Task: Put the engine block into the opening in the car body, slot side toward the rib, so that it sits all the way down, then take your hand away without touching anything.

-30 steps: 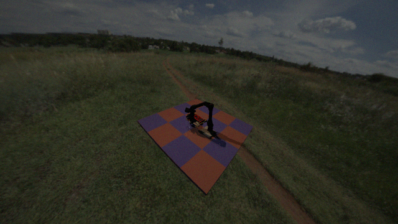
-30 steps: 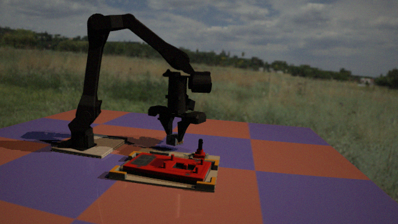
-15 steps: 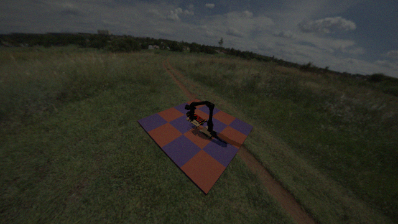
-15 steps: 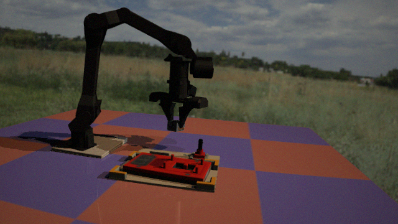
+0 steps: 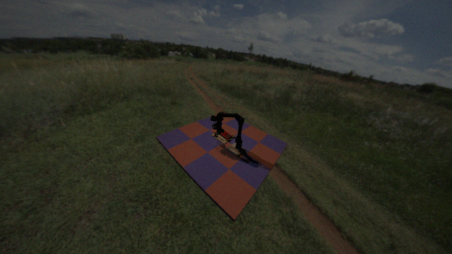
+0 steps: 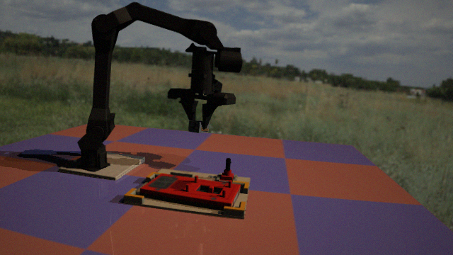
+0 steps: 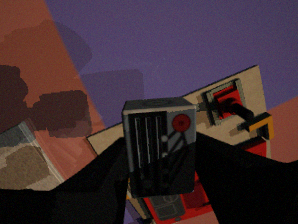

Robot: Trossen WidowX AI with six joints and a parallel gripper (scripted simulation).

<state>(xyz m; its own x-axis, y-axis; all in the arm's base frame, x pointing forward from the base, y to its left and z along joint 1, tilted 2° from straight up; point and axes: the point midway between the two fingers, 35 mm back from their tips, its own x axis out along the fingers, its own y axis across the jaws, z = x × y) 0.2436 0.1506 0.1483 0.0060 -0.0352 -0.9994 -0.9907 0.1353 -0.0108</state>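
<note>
My gripper tip is 10 cm short of the black lever post, 9 cm above it and 3 cm to the left of it. Round my gripper tip: engine block: right at my gripper tip; tan fixture plate: 14 cm to the right, 11 cm below, 7 cm ahead.
</note>
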